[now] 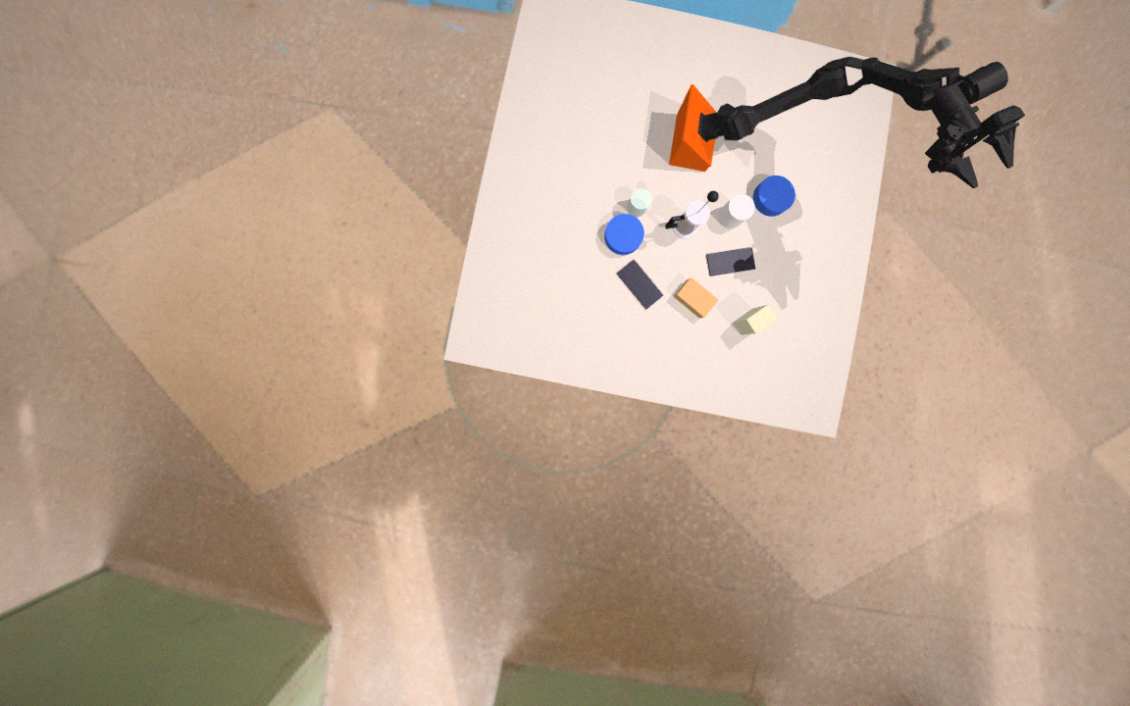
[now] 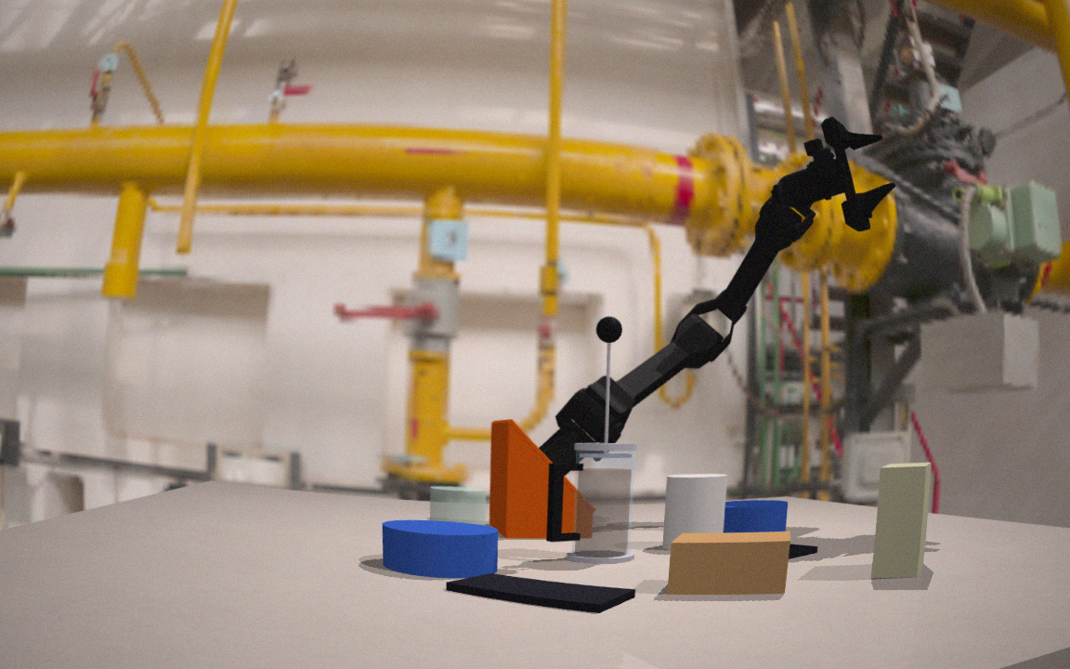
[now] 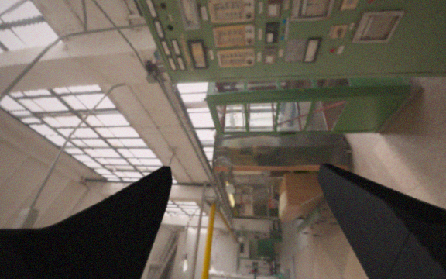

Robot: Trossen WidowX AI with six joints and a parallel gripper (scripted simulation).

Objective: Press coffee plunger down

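My gripper tip is 4 cm short of the coffee press, 50 cm to the left of it and 44 cm above it. The rest, counted from my gripper tip: pale block 30 cm ahead, 23 cm to the right, 51 cm below; tan block 26 cm ahead, 42 cm to the right, 54 cm below; white cylinder 3 cm behind, 34 cm to the right, 52 cm below.
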